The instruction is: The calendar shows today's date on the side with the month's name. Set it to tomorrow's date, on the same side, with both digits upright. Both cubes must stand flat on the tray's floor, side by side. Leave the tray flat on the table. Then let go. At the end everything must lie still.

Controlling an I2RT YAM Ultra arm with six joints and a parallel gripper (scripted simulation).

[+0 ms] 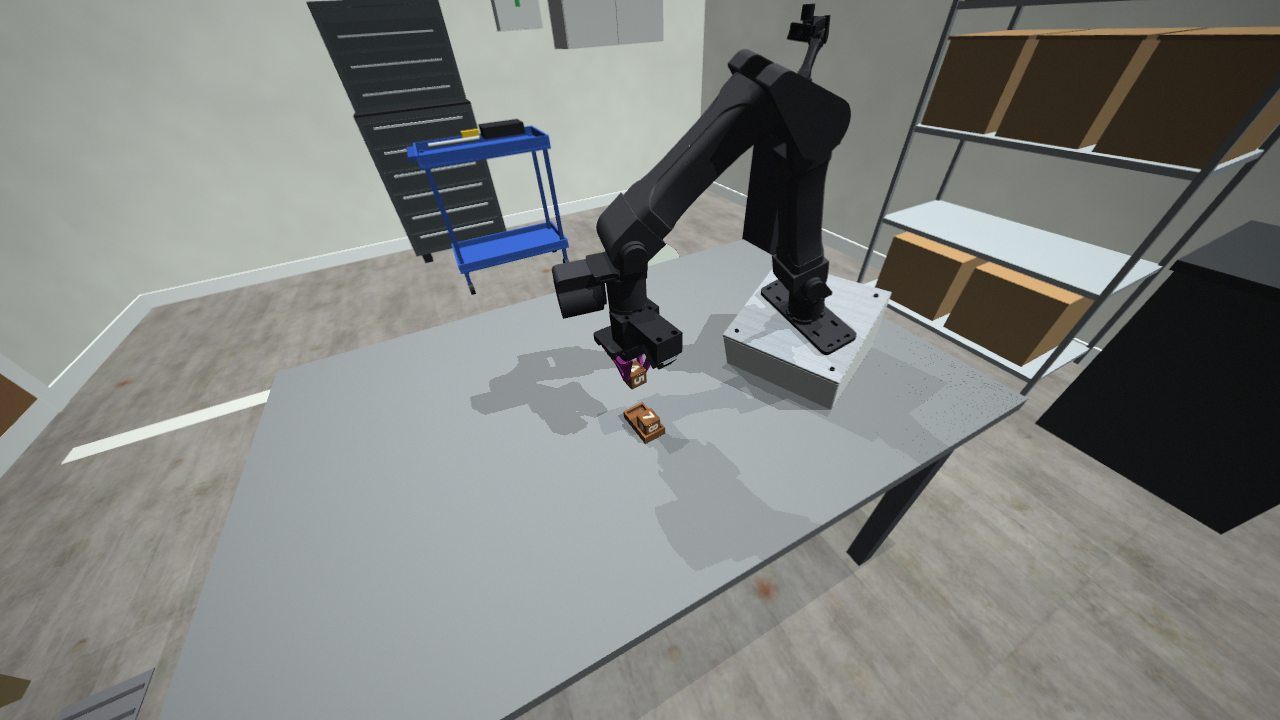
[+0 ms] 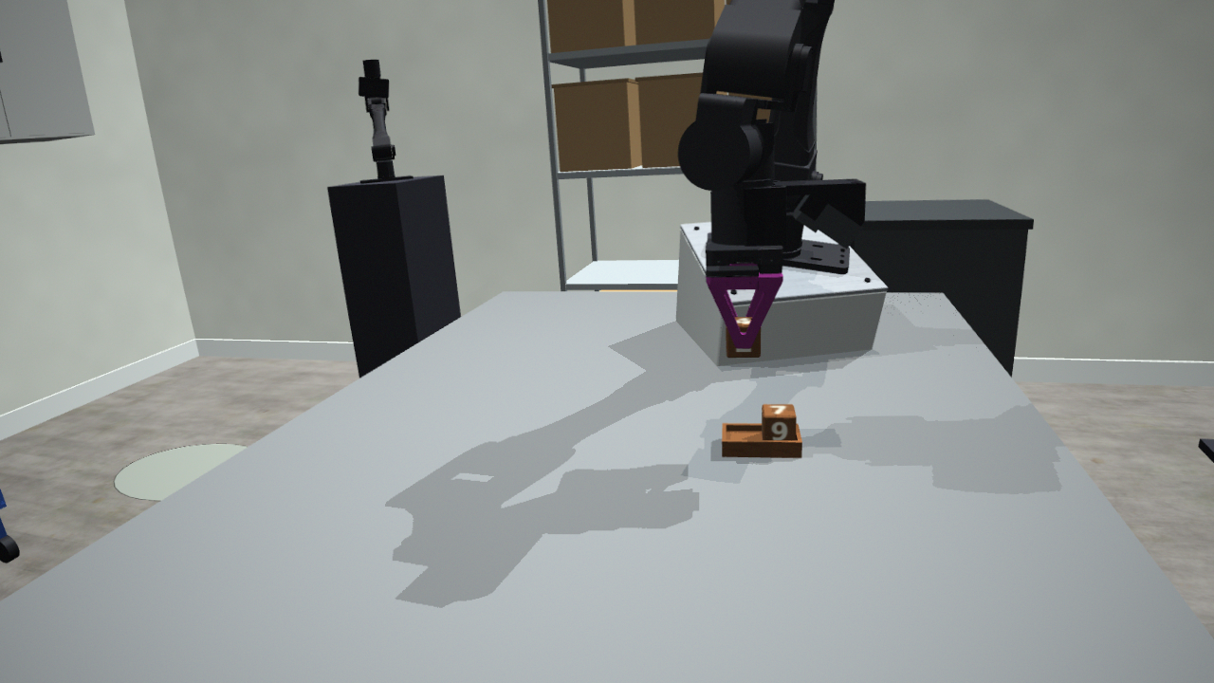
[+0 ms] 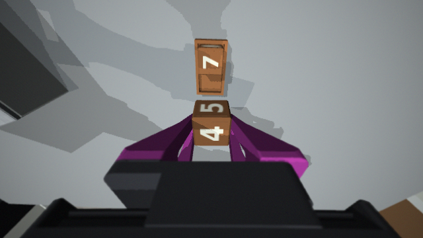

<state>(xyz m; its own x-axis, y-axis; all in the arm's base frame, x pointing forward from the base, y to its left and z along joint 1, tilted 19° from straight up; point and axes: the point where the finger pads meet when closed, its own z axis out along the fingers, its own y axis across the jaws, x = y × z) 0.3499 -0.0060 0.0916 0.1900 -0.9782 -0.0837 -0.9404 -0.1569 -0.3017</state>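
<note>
The brown wooden tray lies 1 cm behind my hand, 2 cm to the left of it and 11 cm below it.
</note>
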